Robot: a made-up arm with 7 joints.
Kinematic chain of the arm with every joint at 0, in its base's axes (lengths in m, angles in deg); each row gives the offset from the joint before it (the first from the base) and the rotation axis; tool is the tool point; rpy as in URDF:
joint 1: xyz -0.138 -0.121 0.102 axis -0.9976 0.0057 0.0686
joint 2: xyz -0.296 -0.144 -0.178 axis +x
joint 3: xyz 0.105 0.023 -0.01 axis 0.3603 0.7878 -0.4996
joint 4: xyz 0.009 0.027 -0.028 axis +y
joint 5: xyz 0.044 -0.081 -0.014 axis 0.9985 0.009 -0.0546
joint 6: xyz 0.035 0 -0.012 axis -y
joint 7: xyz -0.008 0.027 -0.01 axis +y
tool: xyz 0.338 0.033 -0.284 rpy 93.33 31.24 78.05
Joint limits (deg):
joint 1: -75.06..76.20
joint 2: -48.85..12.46
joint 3: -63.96..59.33
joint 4: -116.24..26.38
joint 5: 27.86..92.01
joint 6: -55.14..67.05
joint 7: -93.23..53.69
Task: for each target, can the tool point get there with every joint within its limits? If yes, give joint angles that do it. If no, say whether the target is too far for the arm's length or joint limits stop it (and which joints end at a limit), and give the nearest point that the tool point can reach.
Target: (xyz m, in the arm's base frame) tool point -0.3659 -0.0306 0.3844
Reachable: yes | joints 32.12 -6.73 -12.25 -82.75 40.33 -22.07 -67.07
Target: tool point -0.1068 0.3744 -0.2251
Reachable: yes | joints -60.89 -27.46 -23.72 -26.66 37.70 -33.32 27.15
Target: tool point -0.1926 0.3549 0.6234
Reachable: no: joint limits stop it (at a limit: joint 1, joint 2, joint 3, joint 6) | nearest point -0.2213 0.2399 0.4016 | short by 0.251 m
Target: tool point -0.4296 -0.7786 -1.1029
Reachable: no: too far | nearest point -0.3244 -0.5009 -0.5930 | short by 0.590 m
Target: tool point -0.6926 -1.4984 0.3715
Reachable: no: too far | nearest point -0.4042 -0.8754 0.2470 | short by 0.698 m
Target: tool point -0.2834 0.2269 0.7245
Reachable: no: joint limits stop it (at a limit: joint 1, joint 2, joint 5, joint 6) | nearest point -0.2887 0.0399 0.5350 | short by 0.266 m
